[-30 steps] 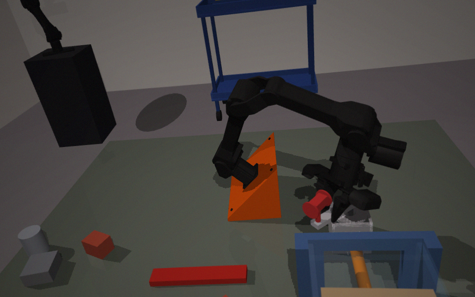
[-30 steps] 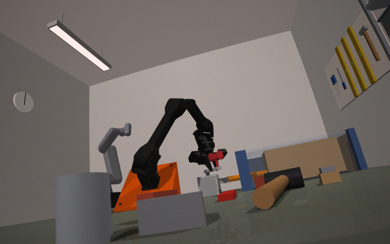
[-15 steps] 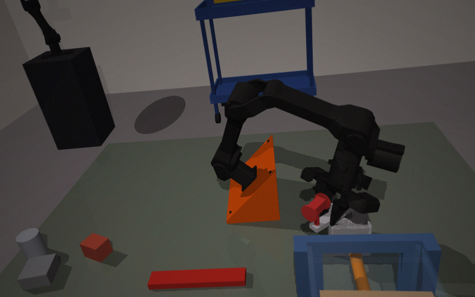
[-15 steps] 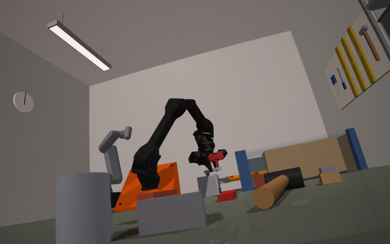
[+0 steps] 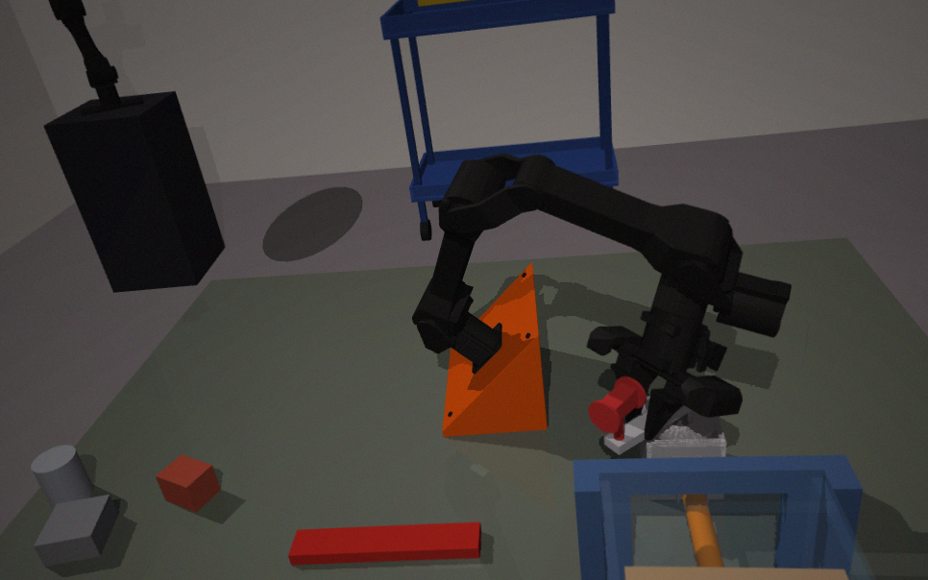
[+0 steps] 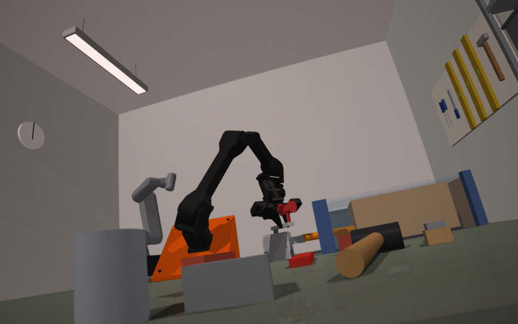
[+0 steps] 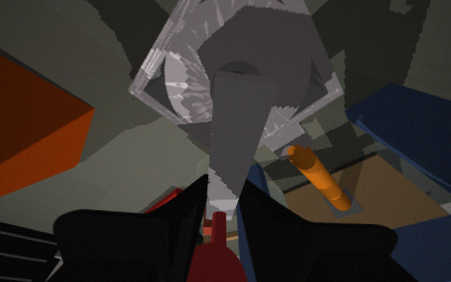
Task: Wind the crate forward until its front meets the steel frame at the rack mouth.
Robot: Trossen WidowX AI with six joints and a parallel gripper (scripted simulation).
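Now: the red knob 50 mm above my gripper tip, 30 mm to the right of it and 20 mm ahead of it. The rest, counted from my gripper tip: frame 120 mm ahead, 50 mm to the left; grey crank arm 20 mm above; grey winch 70 mm below, 60 mm behind, 50 mm to the left.
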